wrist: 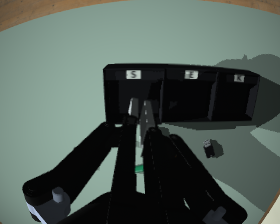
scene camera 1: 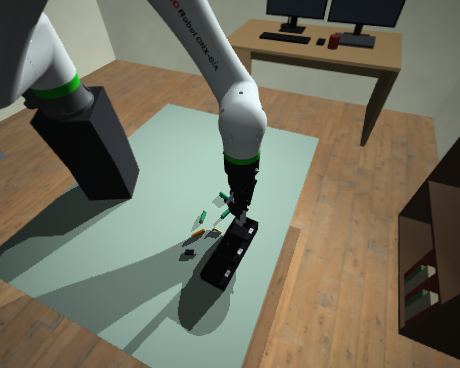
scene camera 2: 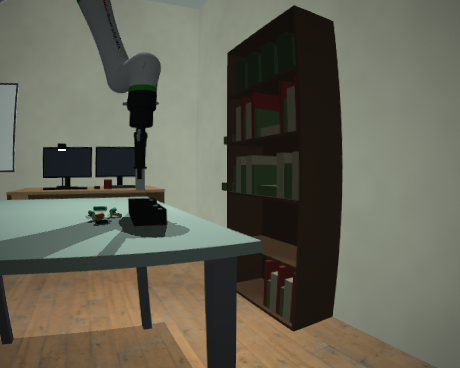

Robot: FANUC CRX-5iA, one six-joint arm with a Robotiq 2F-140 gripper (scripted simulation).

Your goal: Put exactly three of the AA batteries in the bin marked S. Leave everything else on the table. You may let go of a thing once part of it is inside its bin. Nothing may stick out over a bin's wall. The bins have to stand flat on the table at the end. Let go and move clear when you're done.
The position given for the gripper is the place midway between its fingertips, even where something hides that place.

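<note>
The gripper [scene camera 2: 140, 190] is visible in the scene, and both the wrist view [wrist: 138, 109] and scene camera 1 [scene camera 1: 240, 222] show it too.
</note>
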